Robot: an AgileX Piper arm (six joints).
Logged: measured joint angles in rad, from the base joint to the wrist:
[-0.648, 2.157, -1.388, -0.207, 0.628, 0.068]
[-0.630, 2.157, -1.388, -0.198, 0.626, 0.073]
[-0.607, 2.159, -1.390, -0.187, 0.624, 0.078]
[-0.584, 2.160, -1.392, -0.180, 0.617, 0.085]
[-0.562, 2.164, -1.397, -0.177, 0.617, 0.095]
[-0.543, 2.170, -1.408, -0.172, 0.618, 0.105]
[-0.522, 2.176, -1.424, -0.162, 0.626, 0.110]
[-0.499, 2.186, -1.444, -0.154, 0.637, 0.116]
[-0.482, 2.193, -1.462, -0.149, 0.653, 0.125]
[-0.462, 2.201, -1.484, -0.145, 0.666, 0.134]
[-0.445, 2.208, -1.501, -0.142, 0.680, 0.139]
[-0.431, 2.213, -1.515, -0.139, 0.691, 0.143]
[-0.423, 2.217, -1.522, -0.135, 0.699, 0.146]
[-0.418, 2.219, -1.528, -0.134, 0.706, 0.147]
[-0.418, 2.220, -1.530, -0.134, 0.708, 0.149]
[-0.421, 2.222, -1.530, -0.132, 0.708, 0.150]
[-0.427, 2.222, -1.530, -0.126, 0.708, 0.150]
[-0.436, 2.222, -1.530, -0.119, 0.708, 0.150]
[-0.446, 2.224, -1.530, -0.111, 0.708, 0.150]
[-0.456, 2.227, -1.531, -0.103, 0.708, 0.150]
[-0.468, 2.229, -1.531, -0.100, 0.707, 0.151]
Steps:
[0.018, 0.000, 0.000, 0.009, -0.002, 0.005]
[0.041, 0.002, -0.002, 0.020, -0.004, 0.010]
[0.064, 0.003, -0.004, 0.027, -0.011, 0.017]
[0.086, 0.007, -0.009, 0.030, -0.011, 0.027]
[0.105, 0.013, -0.020, 0.035, -0.010, 0.037]
[0.126, 0.019, -0.036, 0.045, -0.002, 0.042]
[0.149, 0.029, -0.056, 0.053, 0.009, 0.048]
[0.166, 0.036, -0.074, 0.058, 0.025, 0.057]
[0.186, 0.044, -0.096, 0.062, 0.038, 0.066]
[0.203, 0.051, -0.113, 0.065, 0.052, 0.071]
[0.217, 0.056, -0.127, 0.068, 0.063, 0.075]
[0.225, 0.060, -0.134, 0.072, 0.071, 0.078]
[0.230, 0.062, -0.140, 0.073, 0.078, 0.079]
[0.230, 0.063, -0.142, 0.073, 0.080, 0.081]
[0.227, 0.065, -0.142, 0.075, 0.080, 0.082]
[0.221, 0.065, -0.142, 0.081, 0.080, 0.082]
[0.212, 0.065, -0.142, 0.088, 0.080, 0.082]
[0.202, 0.067, -0.142, 0.096, 0.080, 0.082]
[0.192, 0.070, -0.143, 0.104, 0.080, 0.082]
[0.180, 0.072, -0.143, 0.107, 0.079, 0.083]

